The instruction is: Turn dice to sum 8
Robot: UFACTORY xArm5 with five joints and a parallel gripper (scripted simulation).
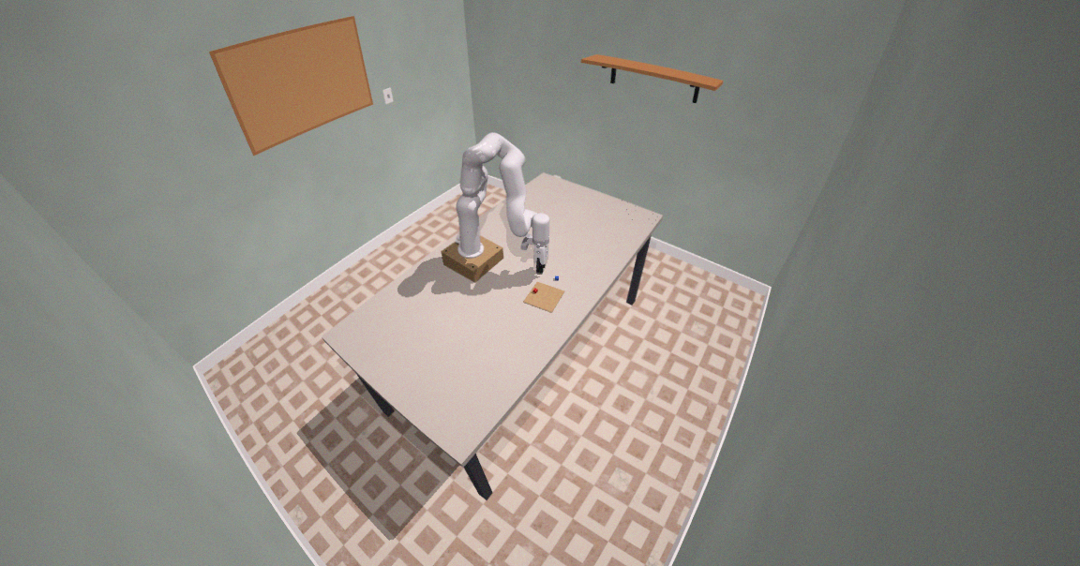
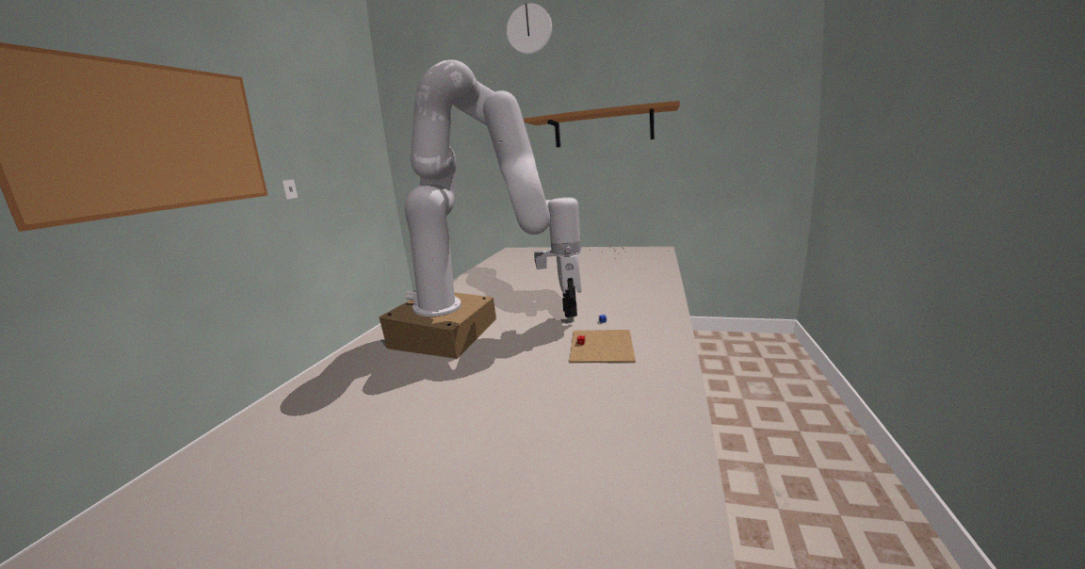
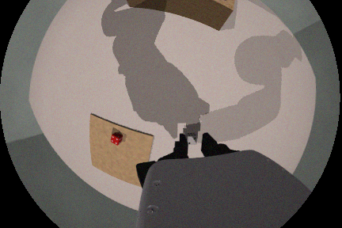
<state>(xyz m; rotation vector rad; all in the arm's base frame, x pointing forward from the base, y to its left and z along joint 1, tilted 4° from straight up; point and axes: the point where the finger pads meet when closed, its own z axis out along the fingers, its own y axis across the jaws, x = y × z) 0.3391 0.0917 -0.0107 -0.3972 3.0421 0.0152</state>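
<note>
Right now the white die is 30 mm below my hand. Also, from my hand: blue die 90 mm ahead, 30 mm below; then tan mat 90 mm ahead, 130 mm to the right, 40 mm below; then red die 40 mm ahead, 120 mm to the right, 30 mm below.
</note>
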